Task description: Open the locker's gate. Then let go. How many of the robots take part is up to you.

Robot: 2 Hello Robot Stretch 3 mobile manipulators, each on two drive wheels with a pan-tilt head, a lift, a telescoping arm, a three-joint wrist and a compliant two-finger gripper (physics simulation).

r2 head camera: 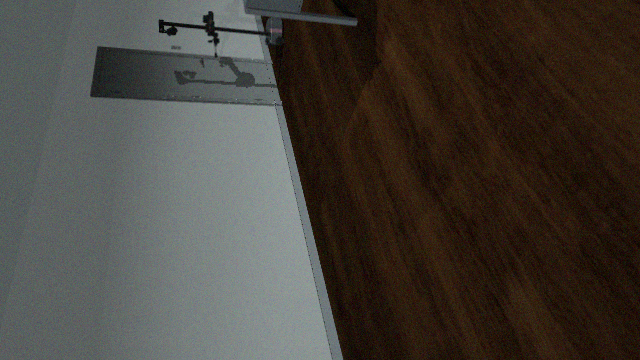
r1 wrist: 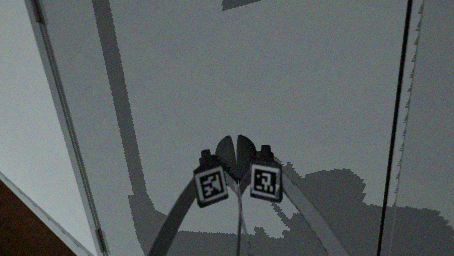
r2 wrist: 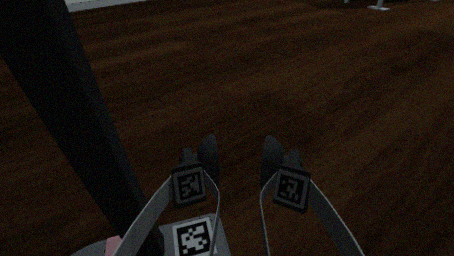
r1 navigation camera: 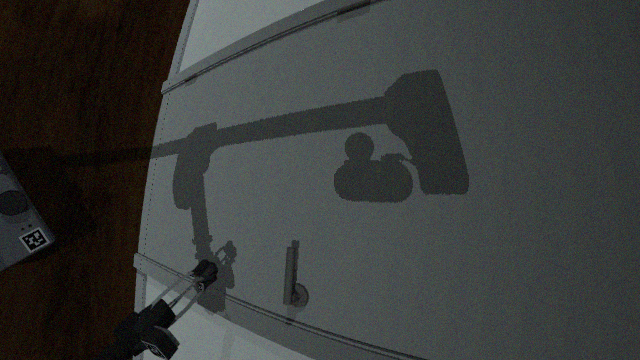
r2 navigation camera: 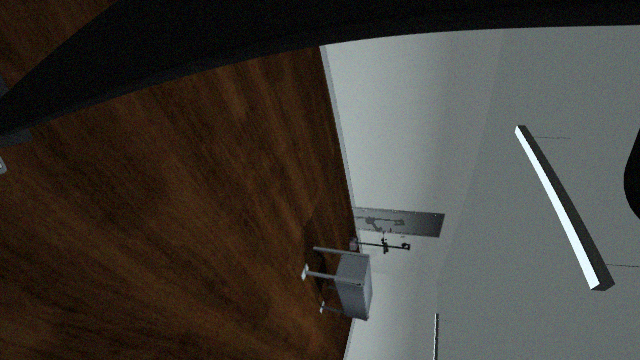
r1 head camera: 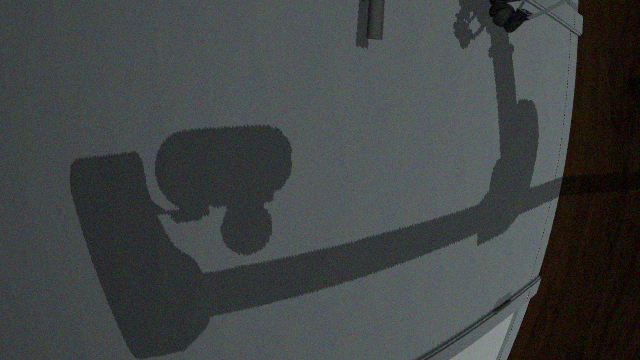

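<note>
The locker's gate (r1 head camera: 380, 140) (r1 navigation camera: 525, 175) (r1 wrist: 250, 75) (r2 head camera: 130, 75) is a tall grey panel, lying flat or nearly flat in its frame; I cannot tell if it is ajar. Hinges show on one long side. A bar handle (r1 head camera: 375, 22) (r1 navigation camera: 289, 275) stands near the other long side. My r1 gripper (r1 head camera: 505, 17) (r1 navigation camera: 204, 275) (r1 wrist: 236, 156) is shut and empty, its tips close to the gate's face, lower than the handle and apart from it. The handle does not show in the r1 wrist view. My r2 gripper (r2 wrist: 241, 160) is open and empty above the floor, far from the gate.
r1's base (r1 navigation camera: 15, 220) stands on the wooden floor by the locker. A grey box-like piece on legs (r2 navigation camera: 352, 285) stands near r1. A pale wall (r2 head camera: 200, 200) runs beside the gate. r2's dark mast (r2 wrist: 65, 110) rises beside its gripper. r1's shadow falls on the gate.
</note>
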